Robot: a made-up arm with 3 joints. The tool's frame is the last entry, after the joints.
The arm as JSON. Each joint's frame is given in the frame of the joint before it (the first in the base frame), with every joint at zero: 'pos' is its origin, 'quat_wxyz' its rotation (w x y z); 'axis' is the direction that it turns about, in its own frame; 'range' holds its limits. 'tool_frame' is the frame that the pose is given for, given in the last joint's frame.
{
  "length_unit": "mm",
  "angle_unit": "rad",
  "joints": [
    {
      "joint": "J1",
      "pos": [
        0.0,
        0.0,
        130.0
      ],
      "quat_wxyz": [
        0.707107,
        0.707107,
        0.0,
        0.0
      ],
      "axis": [
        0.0,
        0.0,
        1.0
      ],
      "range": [
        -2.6,
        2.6
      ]
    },
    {
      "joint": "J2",
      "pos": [
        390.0,
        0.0,
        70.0
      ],
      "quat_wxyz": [
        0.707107,
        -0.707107,
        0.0,
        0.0
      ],
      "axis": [
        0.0,
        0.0,
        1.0
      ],
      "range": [
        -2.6,
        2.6
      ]
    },
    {
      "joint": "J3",
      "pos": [
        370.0,
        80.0,
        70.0
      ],
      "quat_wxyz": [
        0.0,
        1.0,
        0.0,
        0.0
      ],
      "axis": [
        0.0,
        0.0,
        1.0
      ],
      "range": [
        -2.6,
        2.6
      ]
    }
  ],
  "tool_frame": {
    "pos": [
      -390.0,
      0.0,
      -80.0
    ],
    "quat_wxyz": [
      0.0,
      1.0,
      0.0,
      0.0
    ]
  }
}
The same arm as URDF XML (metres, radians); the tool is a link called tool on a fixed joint. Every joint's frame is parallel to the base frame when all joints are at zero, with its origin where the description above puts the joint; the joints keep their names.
<robot name="arm">
<joint name="tool_fixed" type="fixed"><parent link="link3"/><child link="tool"/><origin xyz="-0.39 0 0.08"/></joint>
<joint name="J3" type="revolute"><parent link="link2"/><child link="link3"/><origin xyz="0.37 0.08 0.07"/><axis xyz="0 0 -1"/><limit lower="-2.6" upper="2.6"/></joint>
<joint name="J2" type="revolute"><parent link="link1"/><child link="link2"/><origin xyz="0.39 -0.07 0"/><axis xyz="0 0 1"/><limit lower="-2.6" upper="2.6"/></joint>
<joint name="J1" type="revolute"><parent link="base"/><child link="link1"/><origin xyz="0 0 0.13"/><axis xyz="0 -1 0"/><limit lower="-2.6" upper="2.6"/></joint>
<link name="base"/>
<link name="link1"/>
<link name="link2"/>
<link name="link3"/>
<link name="tool"/>
</robot>

